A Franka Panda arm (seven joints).
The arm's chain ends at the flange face. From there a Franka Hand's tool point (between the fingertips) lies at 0.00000 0.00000 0.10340 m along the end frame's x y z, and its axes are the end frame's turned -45 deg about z.
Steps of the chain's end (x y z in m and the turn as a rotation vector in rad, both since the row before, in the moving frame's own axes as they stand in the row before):
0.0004, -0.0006, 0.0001, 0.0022, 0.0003, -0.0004
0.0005, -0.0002, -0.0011, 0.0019, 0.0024, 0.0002
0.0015, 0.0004, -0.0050, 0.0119, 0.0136, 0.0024
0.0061, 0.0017, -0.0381, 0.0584, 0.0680, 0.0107
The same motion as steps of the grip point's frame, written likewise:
0.0009, -0.0003, 0.0001, 0.0013, 0.0018, -0.0004
0.0008, 0.0002, -0.0011, -0.0004, 0.0030, 0.0002
0.0026, 0.0015, -0.0050, -0.0012, 0.0180, 0.0024
0.0123, 0.0063, -0.0385, -0.0068, 0.0894, 0.0107

